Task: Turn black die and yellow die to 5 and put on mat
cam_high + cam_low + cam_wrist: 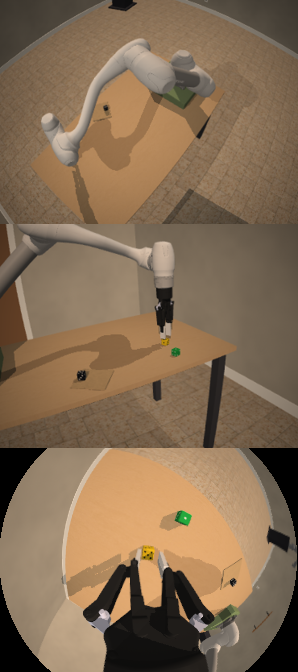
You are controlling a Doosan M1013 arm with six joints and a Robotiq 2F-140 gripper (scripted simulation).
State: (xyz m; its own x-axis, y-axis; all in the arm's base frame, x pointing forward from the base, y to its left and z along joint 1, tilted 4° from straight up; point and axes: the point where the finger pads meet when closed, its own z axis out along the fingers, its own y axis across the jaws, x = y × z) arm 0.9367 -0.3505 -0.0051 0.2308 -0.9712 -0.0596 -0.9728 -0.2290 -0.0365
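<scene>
Right now my hand is 60 mm above the yellow die and 10 mm to the right of it. Also, from my hand: black die (460 mm behind, 60 mm below, 10 mm to the right); then mat (430 mm behind, 70 mm below, 40 mm to the right); then green die (120 mm to the right, 60 mm below, 50 mm behind).
</scene>
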